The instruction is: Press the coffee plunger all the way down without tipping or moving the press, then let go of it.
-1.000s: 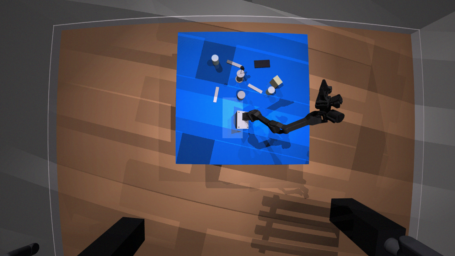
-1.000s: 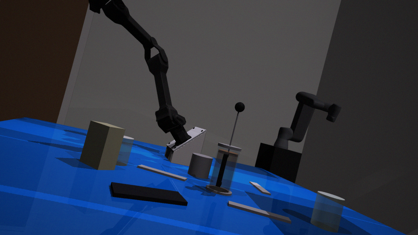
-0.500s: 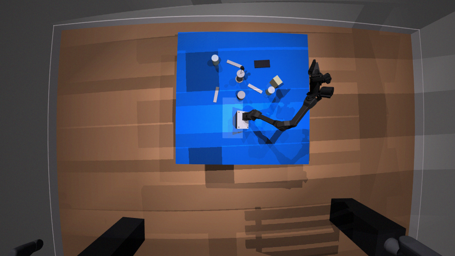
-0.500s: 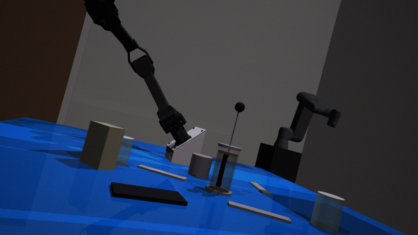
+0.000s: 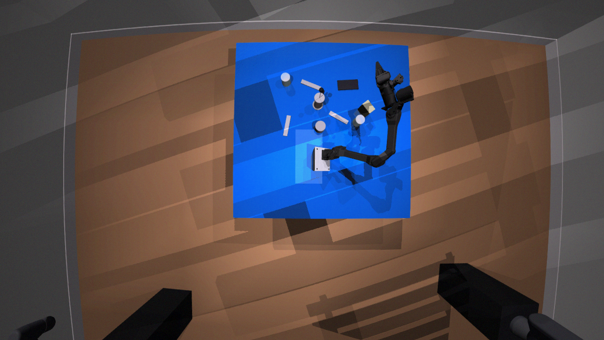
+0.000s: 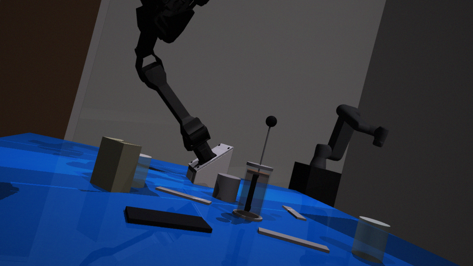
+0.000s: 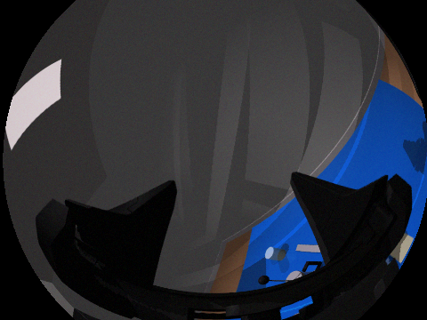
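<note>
Now: gripper tip 30 mm past the coffee press, 240 mm to the right of it and 340 mm above it. Also, from my gripper tip: grey cylinder 220 mm behind, 230 mm to the left, 430 mm below; then black slab 110 mm ahead, 30 mm to the left, 460 mm below.
</note>
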